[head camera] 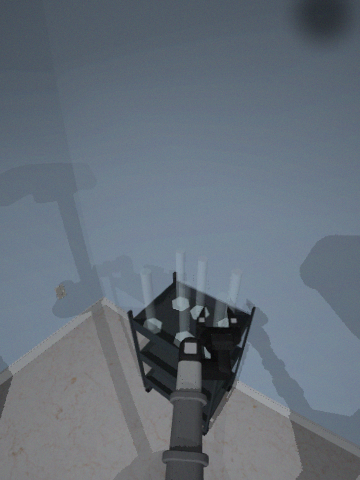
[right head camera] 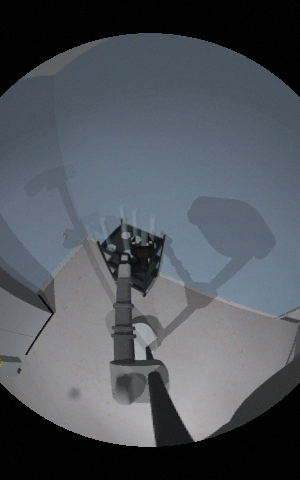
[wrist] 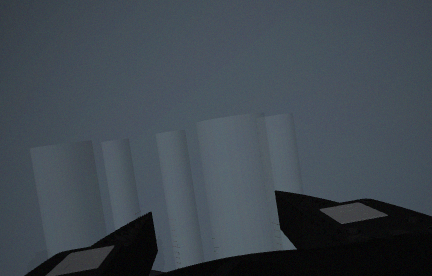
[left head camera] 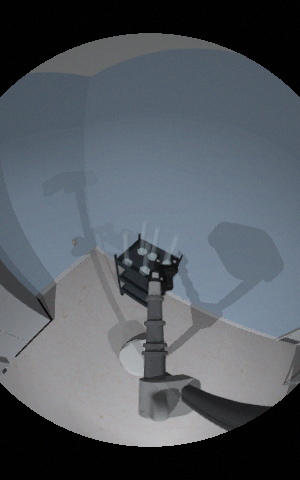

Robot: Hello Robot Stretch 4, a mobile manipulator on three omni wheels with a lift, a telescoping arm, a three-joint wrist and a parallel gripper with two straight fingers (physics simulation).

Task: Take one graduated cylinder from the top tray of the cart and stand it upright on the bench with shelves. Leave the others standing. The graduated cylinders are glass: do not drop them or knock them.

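The dark cart carries several clear graduated cylinders upright on its top tray. One stands at the left, one at the back, one beside it and one at the right. Part of another shows beside the arm. My gripper is open over the cart's right part and holds nothing. In the wrist view, a narrow cylinder and a wide cylinder show across the finger gap; their lower parts are hidden. I cannot identify the bench.
My telescoping arm reaches the cart from the front. Blue walls meet in a corner behind the cart. A pale furniture surface stands at the left. A white round object lies below the arm.
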